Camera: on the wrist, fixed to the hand. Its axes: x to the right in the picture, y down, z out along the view.
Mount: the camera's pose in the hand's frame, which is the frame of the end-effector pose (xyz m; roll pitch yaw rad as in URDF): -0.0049 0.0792 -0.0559 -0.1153 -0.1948 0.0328
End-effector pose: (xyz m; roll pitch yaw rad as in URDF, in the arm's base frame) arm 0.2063 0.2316 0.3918 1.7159 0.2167 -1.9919
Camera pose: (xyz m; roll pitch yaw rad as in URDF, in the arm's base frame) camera 0.2407 0.2011 0.4773 1.5611 0.2086 -2.1938
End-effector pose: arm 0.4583 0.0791 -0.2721 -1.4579 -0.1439 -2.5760
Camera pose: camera 0.4271 0.1145 -0.3569 -1.5973 -0.1309 -2.3770
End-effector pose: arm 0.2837 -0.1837 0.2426 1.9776 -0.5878 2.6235
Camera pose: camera 0.3230 -0.2291 0.3188 1.9838 -0.5289 2.4010
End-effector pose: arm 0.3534 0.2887 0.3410 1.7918 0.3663 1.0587
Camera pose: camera 0.3345 0.3309 0.4263 1.6033 0.3699 0.8470
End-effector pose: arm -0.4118 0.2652 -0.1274 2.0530 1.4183 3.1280
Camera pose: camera -0.5062 0.2537 -0.1080 0.8273 1.3630 2.0000
